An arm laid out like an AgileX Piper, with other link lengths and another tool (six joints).
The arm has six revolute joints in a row. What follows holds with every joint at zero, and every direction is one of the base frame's. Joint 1 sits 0.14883 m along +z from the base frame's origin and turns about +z. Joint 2 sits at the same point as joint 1 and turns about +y. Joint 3 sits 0.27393 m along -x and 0.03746 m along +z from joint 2 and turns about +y. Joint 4 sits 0.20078 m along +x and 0.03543 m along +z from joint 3 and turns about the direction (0.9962, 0, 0.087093). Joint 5 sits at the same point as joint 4 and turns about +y. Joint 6 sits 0.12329 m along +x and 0.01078 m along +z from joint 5 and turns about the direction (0.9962, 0, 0.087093). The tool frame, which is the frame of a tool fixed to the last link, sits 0.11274 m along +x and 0.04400 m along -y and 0.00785 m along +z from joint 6; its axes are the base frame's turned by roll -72.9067, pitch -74.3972 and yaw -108.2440 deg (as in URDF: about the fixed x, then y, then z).
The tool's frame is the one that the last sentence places.
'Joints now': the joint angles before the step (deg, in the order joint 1, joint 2, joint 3, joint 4, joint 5, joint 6). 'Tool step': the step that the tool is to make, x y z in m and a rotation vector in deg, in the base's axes. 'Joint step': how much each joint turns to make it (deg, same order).
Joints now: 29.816 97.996 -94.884 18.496 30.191 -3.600
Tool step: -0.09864 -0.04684 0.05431 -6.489 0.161 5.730
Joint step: 0.002 -18.088 1.674 -3.699 20.825 -1.079
